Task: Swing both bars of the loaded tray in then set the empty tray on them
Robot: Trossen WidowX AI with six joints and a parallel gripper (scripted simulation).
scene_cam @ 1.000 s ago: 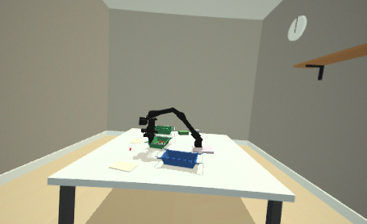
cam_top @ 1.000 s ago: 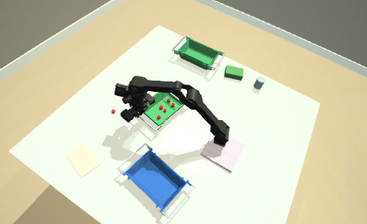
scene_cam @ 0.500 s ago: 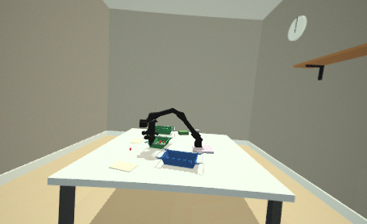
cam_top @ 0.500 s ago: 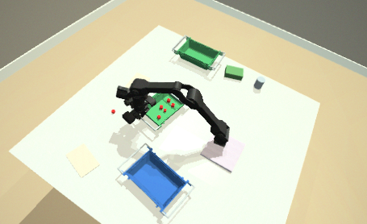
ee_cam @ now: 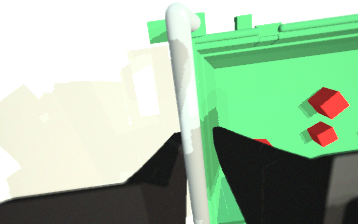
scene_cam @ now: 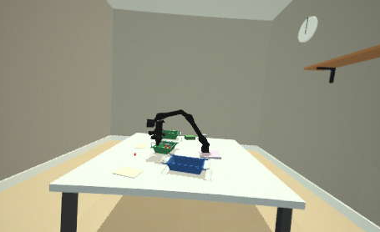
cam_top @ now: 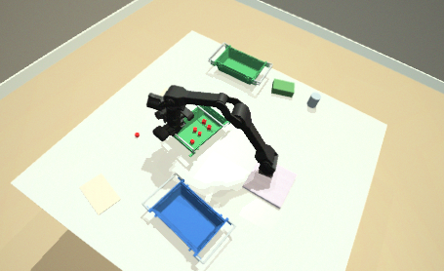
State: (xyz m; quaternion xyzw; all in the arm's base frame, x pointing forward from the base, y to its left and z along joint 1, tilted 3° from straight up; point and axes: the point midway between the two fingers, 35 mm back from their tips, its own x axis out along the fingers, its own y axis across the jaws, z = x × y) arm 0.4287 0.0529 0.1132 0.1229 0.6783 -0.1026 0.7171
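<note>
The blue tray is 290 mm to the left of my gripper tip, 220 mm behind it and 30 mm below it. The rest, counted from my gripper tip: green block 590 mm to the right, 360 mm behind, 50 mm below; then grey cylinder 570 mm to the right, 540 mm behind, 40 mm below.
</note>
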